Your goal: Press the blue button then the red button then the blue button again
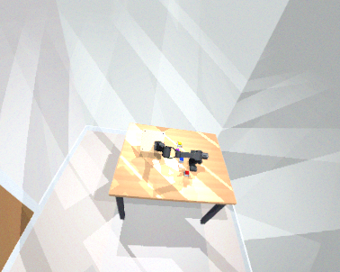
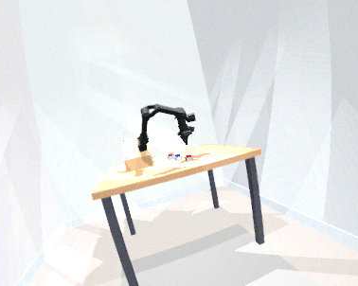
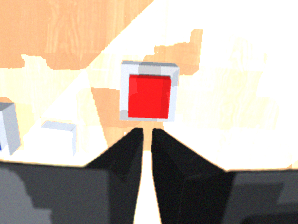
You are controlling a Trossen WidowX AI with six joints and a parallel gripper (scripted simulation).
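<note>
Right now my gripper tip is 80 mm above the red button and 10 mm past it. Round my gripper tip: white block: 110 mm below, 80 mm to the left, 60 mm behind; purple button: 270 mm to the left, 80 mm below, 80 mm behind; blue button: 150 mm to the left, 80 mm below, 40 mm behind.
</note>
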